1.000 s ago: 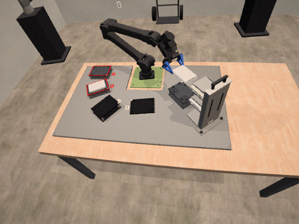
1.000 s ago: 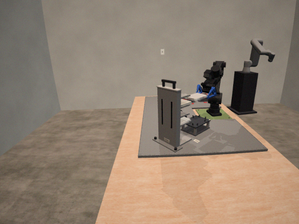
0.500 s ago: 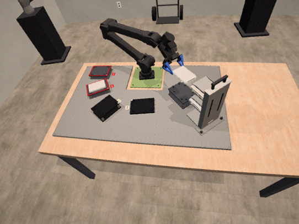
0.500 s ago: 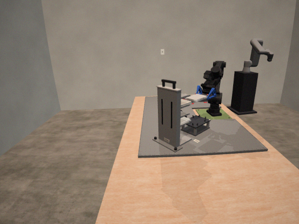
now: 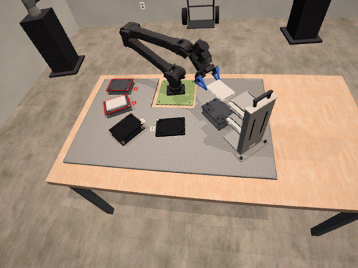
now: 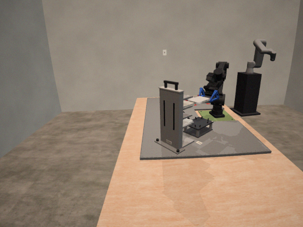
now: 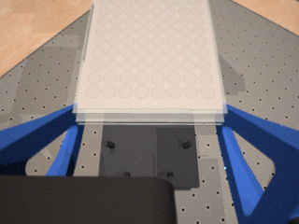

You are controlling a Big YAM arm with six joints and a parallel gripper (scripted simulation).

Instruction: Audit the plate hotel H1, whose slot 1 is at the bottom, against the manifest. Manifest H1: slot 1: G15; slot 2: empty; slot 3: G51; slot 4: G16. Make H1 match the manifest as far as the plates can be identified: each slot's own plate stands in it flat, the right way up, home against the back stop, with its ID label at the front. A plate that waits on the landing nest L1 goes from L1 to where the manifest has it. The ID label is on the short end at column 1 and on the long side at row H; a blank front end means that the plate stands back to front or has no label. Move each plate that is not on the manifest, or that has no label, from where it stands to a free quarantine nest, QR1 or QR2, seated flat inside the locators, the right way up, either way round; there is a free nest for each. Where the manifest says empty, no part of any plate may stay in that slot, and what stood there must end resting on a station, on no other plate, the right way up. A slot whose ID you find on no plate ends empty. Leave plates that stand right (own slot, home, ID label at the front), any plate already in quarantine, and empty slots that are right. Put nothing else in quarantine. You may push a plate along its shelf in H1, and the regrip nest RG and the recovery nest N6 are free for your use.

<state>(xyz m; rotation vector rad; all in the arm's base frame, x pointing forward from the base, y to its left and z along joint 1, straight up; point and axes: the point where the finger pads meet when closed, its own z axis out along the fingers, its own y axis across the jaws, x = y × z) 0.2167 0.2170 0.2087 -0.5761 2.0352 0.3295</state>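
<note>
My gripper is now 4 cm short of the dark raised RG nest, 3 cm to the right of it and 15 cm above it. The rest, counted from my hand: black N6 nest: 9 cm ahead, 25 cm to the right, 20 cm below; then white plate labelled G51: 19 cm ahead, 12 cm to the left, 2 cm above; then H1 tag: 9 cm ahead, 17 cm to the left, 20 cm below.
</note>
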